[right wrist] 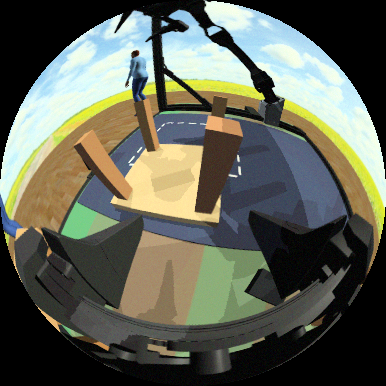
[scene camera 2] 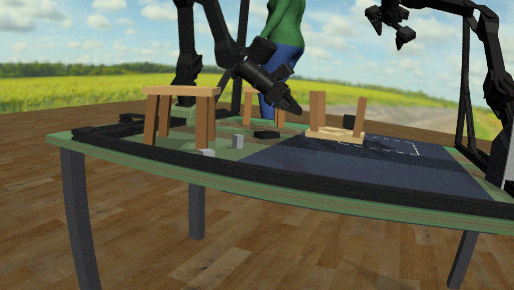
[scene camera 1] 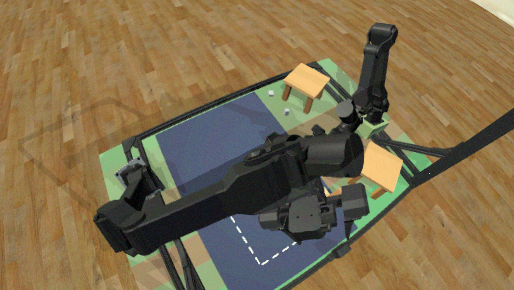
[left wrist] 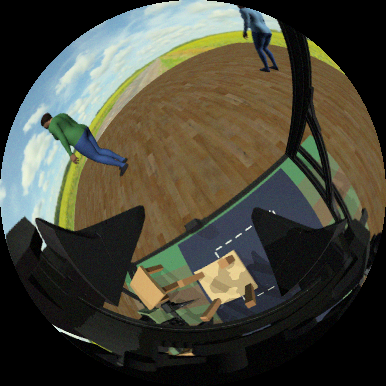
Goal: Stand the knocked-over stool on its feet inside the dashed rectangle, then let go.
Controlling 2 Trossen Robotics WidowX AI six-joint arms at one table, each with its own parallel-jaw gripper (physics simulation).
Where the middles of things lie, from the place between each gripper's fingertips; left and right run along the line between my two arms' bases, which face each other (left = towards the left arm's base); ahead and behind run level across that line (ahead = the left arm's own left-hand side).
Scene:
Right now my right hand is 80 mm past the light wooden stool (scene camera 2: 317, 99) and 80 mm to the right of it. Also, from my right hand: small black block (right wrist: 262, 286): 110 mm ahead, 30 mm to the right, 60 mm below.
Now: left hand 16 cm short of the light wooden stool, 11 cm to the left of it and 26 cm above it. From my left hand the other things lie so: small black block 35 cm ahead, 22 cm to the right, 31 cm below.

